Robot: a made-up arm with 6 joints.
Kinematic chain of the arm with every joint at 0, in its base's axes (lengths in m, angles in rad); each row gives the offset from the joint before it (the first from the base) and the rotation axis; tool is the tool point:
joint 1: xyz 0 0 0.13 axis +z
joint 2: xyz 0 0 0.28 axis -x
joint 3: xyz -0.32 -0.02 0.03 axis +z
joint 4: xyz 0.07 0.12 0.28 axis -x
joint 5: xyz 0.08 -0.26 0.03 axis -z
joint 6: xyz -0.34 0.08 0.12 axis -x
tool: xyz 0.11 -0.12 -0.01
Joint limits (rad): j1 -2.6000..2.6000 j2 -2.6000..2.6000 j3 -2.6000..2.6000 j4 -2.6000..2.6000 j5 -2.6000..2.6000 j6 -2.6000..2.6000
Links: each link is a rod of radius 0.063 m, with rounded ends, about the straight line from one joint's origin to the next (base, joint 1, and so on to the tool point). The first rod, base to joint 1, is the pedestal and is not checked.
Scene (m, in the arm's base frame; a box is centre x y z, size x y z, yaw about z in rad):
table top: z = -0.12
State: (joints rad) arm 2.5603 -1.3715 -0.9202 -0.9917 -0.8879 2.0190
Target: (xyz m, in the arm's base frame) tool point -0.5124 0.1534 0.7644
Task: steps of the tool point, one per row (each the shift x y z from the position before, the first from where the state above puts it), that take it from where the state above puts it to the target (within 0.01 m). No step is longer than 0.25 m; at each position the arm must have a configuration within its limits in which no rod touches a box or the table.
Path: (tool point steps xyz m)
1: -0.0508 -0.1570 0.0719
2: -0.1118 -0.1454 0.0763
3: -0.1690 -0.1060 0.0757
4: -0.2084 -0.0417 0.0702
5: -0.2190 0.0382 0.0604
6: -0.1951 0.1193 0.0473
7: -0.1382 0.1857 0.0320
8: -0.0580 0.2241 0.0158
9: 0.0315 0.2265 0.0002

